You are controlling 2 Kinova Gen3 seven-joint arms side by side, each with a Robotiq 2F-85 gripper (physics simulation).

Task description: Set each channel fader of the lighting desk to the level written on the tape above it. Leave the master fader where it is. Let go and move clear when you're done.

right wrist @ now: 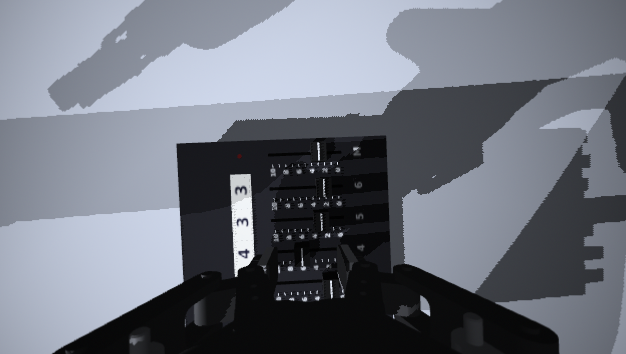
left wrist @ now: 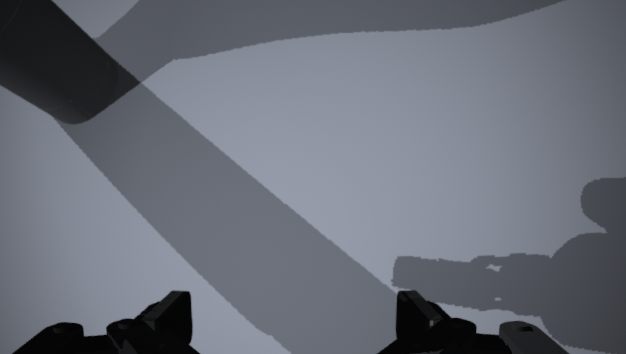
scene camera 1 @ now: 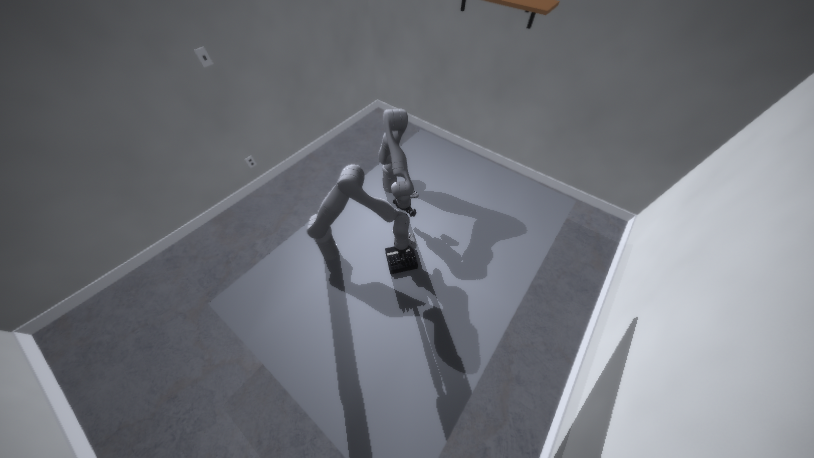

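Seen in the pictures: left gripper, fingertip midpoint: (left wrist: pixel 294 315) (scene camera 1: pixel 404 211); right gripper, fingertip midpoint: (right wrist: pixel 307 260) (scene camera 1: pixel 401 257); left arm's base, link origin: (left wrist: pixel 83 86) (scene camera 1: pixel 390 187); right arm's base, link origin: (scene camera 1: pixel 331 253).
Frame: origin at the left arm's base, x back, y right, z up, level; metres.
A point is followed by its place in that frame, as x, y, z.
The black lighting desk (scene camera 1: pixel 401 260) (right wrist: pixel 207 200) @(-0.428, 0.309, 0.055) lies below my right gripper (right wrist: pixel 307 260) @(-0.460, 0.382, 0.061), which is open over the lower faders in the right wrist view. Its fingers flank the channel 4 fader (right wrist: pixel 302 256) @(-0.460, 0.376, 0.068), whose knob stands near 6. The tape (right wrist: pixel 242 207) @(-0.444, 0.327, 0.055) shows 3, 3 and 4 for channels 6, 5 and 4. The channel 6 fader (right wrist: pixel 324 188) @(-0.497, 0.349, 0.068) stands between 2 and 3, the channel 5 fader (right wrist: pixel 321 221) @(-0.483, 0.365, 0.068) near 3. The master fader (right wrist: pixel 318 151) @(-0.508, 0.328, 0.068) is near 3. A further fader (right wrist: pixel 331 287) @(-0.463, 0.404, 0.068) sits near 2. The remaining desk is hidden. My left gripper (scene camera 1: pixel 412 212) @(-0.302, 0.179, 0.160) (left wrist: pixel 294 315) @(-0.302, 0.179, 0.160) is open and empty, away from the desk.
The desk rests on a pale floor area (scene camera 1: pixel 273 296) @(-0.090, 0.989, 0.000) crossed by arm shadows. The right forearm rises directly above the desk, close to the left gripper in the scene view. A dark cylindrical arm part (left wrist: pixel 55 65) @(-0.041, 0.020, 0.082) shows at upper left in the left wrist view.
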